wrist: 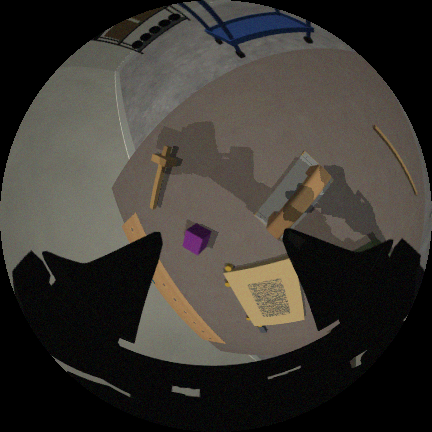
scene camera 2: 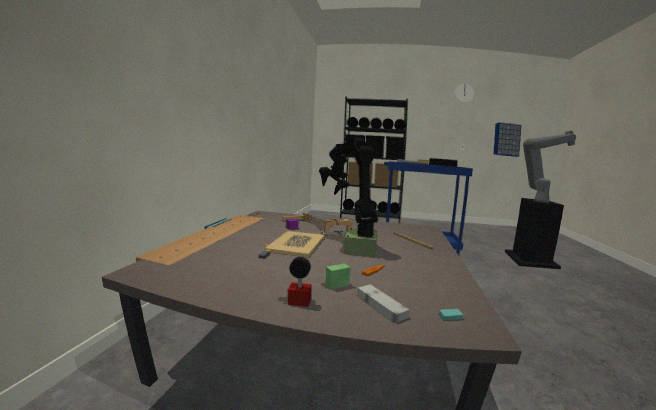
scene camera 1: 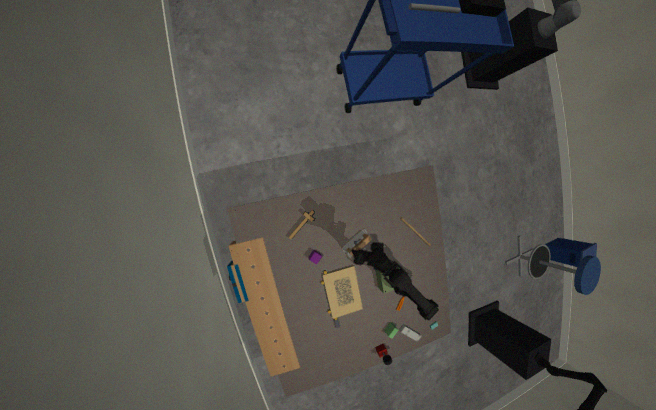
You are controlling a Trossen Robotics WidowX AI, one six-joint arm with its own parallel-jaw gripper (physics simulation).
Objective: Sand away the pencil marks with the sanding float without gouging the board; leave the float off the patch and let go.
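Places are measured from the arm's base along level axes (x ahead, y left, z up), in metres.
Where they show: gripper, fingertip midpoint: (wrist: 223,236) (scene camera 2: 328,190); arm's base, link origin: (scene camera 2: 365,234).
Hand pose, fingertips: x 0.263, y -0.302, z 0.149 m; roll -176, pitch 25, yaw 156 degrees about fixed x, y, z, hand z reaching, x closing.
Note:
Things, the pixels of their centre, and the offset from my fingertips. "pt": a spot on its surface instead.
- grey plate with a wooden handle, body centre: (wrist: 297,199) (scene camera 2: 337,226) (scene camera 1: 359,244) dx -0.070, dy +0.034, dz -0.193 m
- pale yellow board, body centre: (wrist: 271,289) (scene camera 2: 296,252) (scene camera 1: 341,288) dx +0.058, dy +0.323, dz -0.271 m
- dark pencil-mark patch, surface spot: (wrist: 269,297) (scene camera 1: 343,289) pt dx +0.054, dy +0.298, dz -0.210 m
- purple cube, body centre: (wrist: 196,238) (scene camera 2: 292,224) (scene camera 1: 315,256) dx +0.195, dy +0.057, dz -0.205 m
- wooden marking gauge, body centre: (wrist: 158,178) (scene camera 1: 301,224) (scene camera 2: 297,217) dx +0.243, dy -0.141, dz -0.209 m
- Green block, body centre: (scene camera 2: 337,276) (scene camera 1: 391,330) dx -0.229, dy +0.676, dz -0.196 m
- grey bar, body centre: (scene camera 2: 381,302) (scene camera 1: 410,333) dx -0.386, dy +0.771, dz -0.216 m
The sanding float, a grey plate with a wooden handle (scene camera 1: 361,242) (scene camera 2: 338,224) (wrist: 299,202), rests on the table beside the board, apart from it. The pale yellow board (scene camera 1: 355,286) (scene camera 2: 316,244) (wrist: 296,305) lies flat, with the dark pencil-mark patch (scene camera 1: 344,291) (scene camera 2: 298,241) (wrist: 269,297) on its middle. My gripper (scene camera 2: 332,185) (wrist: 223,236) is open and empty, high above the table. In the first scene view it is near the float and partly covers it. In the wrist view its right finger hides part of the board's edge.
A purple cube (scene camera 1: 315,256) (scene camera 2: 292,224) (wrist: 196,239) and a wooden marking gauge (scene camera 1: 300,225) (wrist: 159,182) lie beyond the board. A long drilled plank (scene camera 1: 265,305) (scene camera 2: 200,240) runs along the left. Green block (scene camera 2: 338,276), red stand (scene camera 2: 300,294) and grey bar (scene camera 2: 382,302) are nearer the front.

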